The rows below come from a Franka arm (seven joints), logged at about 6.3 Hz.
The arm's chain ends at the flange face. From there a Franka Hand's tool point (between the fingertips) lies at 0.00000 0.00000 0.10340 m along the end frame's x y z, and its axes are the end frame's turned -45 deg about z.
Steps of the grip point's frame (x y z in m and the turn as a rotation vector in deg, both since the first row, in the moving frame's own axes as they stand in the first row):
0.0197 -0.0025 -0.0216 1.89 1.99 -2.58
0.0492 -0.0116 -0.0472 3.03 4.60 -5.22
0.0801 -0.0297 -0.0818 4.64 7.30 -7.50
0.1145 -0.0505 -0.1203 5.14 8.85 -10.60
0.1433 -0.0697 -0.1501 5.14 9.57 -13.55
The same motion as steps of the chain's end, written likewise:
0.0121 -0.0107 -0.0215 2.74 0.07 -2.58
0.0250 -0.0332 -0.0467 5.40 1.11 -5.22
0.0333 -0.0623 -0.0806 8.44 1.88 -7.50
0.0422 -0.0986 -0.1187 9.89 2.62 -10.60
0.0487 -0.1315 -0.1483 10.40 3.13 -13.55

